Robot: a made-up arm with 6 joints.
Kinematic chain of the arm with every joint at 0, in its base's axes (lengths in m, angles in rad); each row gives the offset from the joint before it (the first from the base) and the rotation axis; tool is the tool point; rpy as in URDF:
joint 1: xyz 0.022 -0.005 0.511 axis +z
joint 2: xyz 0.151 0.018 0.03 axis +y
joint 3: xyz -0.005 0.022 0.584 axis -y
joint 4: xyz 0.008 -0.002 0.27 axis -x
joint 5: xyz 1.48 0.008 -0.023 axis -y
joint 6: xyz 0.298 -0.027 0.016 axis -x
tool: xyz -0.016 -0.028 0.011 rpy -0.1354 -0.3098 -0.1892
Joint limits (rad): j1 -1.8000..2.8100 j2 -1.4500..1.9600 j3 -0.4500..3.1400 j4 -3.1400..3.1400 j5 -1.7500..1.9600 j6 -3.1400..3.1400
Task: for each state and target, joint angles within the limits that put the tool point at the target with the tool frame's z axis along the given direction. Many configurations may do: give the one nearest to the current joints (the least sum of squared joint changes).
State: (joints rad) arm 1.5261 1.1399 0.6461 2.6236 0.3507 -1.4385
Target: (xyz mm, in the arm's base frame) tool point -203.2 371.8 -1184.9 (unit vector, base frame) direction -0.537 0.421 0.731
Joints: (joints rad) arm 1.5950 1.7949 -0.0660 2.4364 1.0243 -0.7875
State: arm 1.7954 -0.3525 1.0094 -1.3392 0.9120 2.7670
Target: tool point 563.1 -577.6 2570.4 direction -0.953 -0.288 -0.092
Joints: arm 2.3505 -1.0362 0.6158 -1.1265 0.1450 2.9784
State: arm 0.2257 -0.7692 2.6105 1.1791 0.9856 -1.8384
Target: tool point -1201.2 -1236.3 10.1 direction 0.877 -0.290 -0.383
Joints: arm 0.8699 -0.8118 2.6432 0.6888 0.9200 -1.7104
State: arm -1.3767 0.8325 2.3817 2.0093 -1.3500 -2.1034
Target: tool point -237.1 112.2 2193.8 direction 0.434 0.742 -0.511
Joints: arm -1.4118 1.0420 2.8973 1.9495 -1.3842 -2.0405
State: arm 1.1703 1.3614 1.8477 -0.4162 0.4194 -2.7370
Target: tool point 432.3 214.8 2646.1 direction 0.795 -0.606 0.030
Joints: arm 0.3958 0.9461 2.3723 0.1009 0.6582 -2.3360
